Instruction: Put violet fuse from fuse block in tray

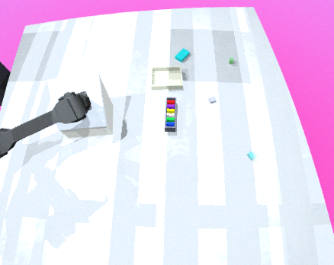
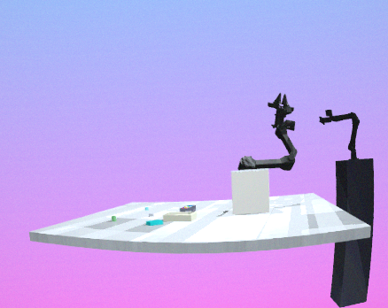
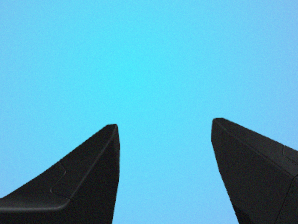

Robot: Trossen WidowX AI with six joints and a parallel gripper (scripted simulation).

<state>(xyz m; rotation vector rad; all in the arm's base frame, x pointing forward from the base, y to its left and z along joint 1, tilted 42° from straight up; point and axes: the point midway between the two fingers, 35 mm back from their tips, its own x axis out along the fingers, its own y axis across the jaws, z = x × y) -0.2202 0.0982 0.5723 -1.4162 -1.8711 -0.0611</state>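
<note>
The violet fuse is 60 cm ahead of my gripper tip, 28 cm to the left of it and 62 cm below it. Round my gripper tip: tray 61 cm ahead, 43 cm to the left, 64 cm below.
</note>
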